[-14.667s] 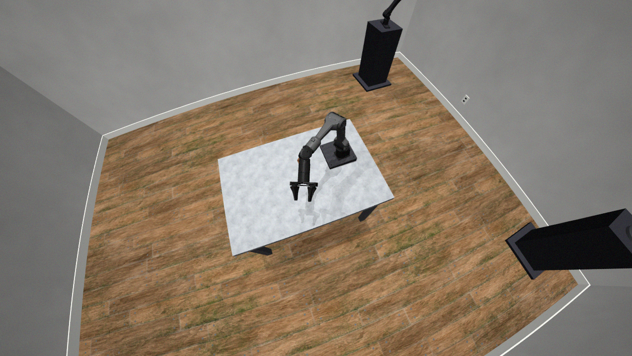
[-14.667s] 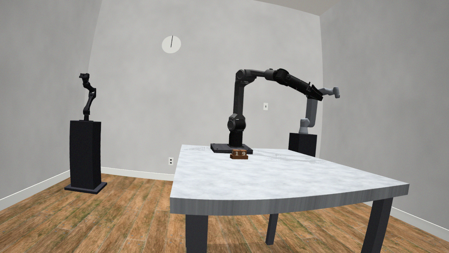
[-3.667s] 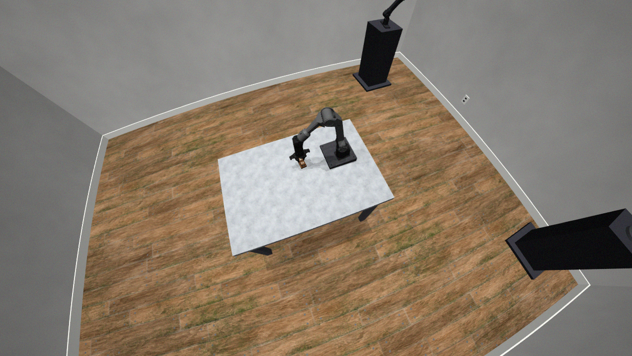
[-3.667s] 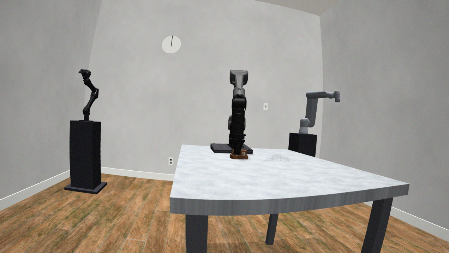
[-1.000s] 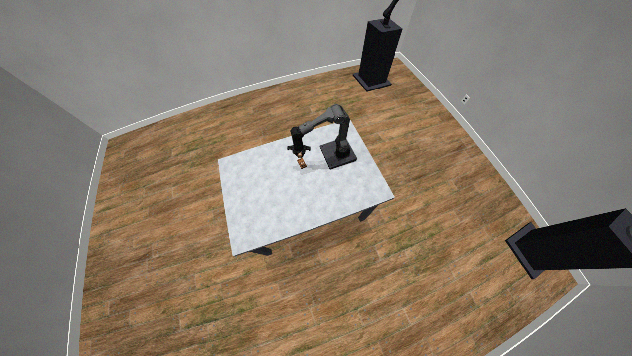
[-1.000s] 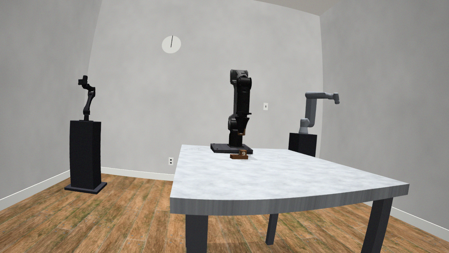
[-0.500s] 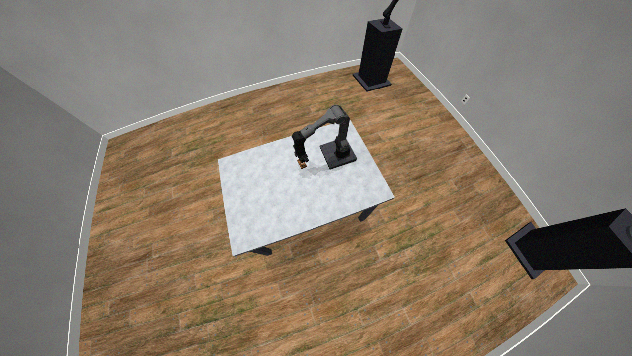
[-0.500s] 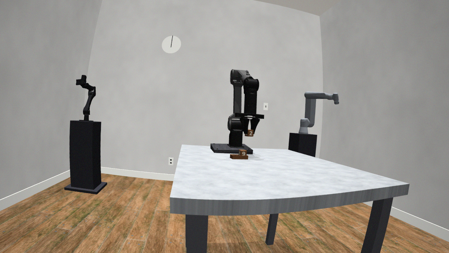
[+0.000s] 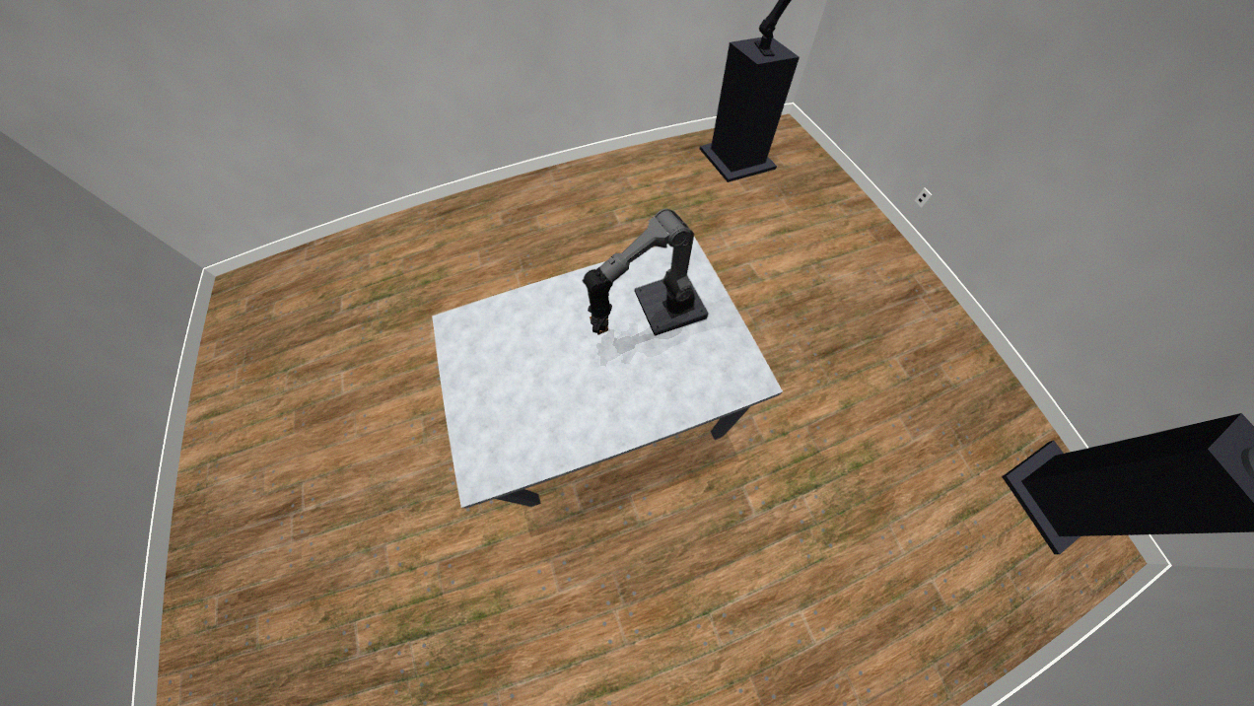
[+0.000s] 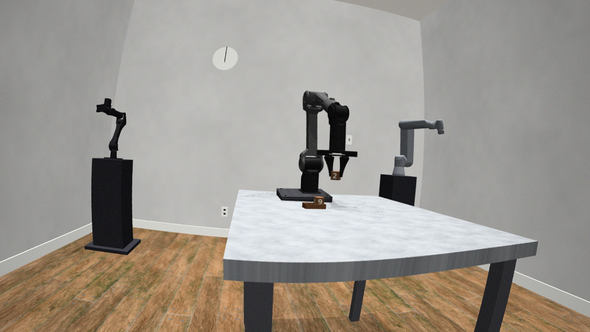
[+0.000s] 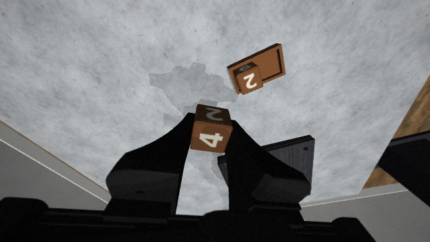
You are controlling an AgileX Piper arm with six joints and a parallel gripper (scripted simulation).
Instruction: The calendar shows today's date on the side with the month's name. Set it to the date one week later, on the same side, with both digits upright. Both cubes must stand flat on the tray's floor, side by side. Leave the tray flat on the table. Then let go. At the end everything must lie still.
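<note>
My gripper is now 7 cm to the left of the tray and 11 cm above it. Round my hand: brown cube (right at my hand).
</note>
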